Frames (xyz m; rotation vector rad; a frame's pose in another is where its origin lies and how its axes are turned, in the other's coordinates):
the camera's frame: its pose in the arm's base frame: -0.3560 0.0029 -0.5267 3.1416 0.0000 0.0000
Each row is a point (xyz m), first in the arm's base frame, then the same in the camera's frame.
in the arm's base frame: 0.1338 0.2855 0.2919
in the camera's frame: 0.4898 -0.2826 -0.8186
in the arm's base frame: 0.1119 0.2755 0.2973
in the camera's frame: 0.4679 -0.2726 -0.8240
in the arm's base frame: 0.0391 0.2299 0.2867
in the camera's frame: 0.3951 -0.2270 -0.8134
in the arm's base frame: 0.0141 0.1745 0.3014
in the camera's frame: 0.3701 -0.1716 -0.8281
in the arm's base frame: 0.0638 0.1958 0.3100
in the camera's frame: 0.4198 -0.1929 -0.8367
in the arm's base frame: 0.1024 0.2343 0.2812
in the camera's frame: 0.4584 -0.2314 -0.8079
